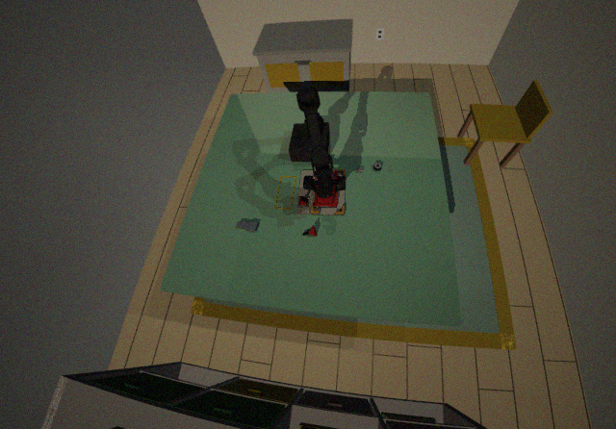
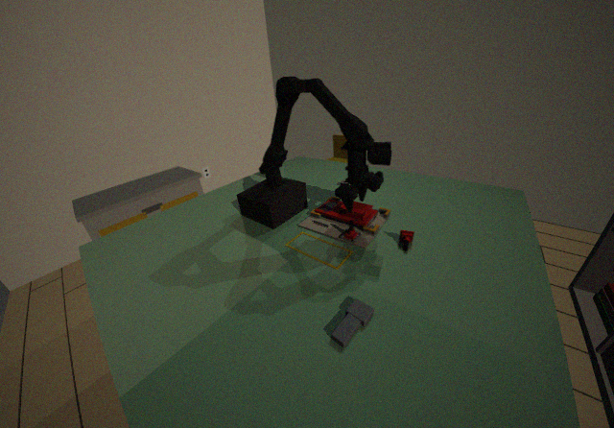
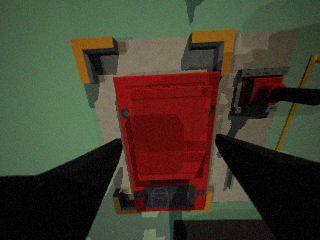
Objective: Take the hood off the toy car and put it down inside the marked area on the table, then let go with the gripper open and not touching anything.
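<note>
The red hood lies 1 cm below my gripper tip. The rest, counted from my gripper tip: wheel (22 cm to the left, 22 cm behind, 4 cm below).
</note>
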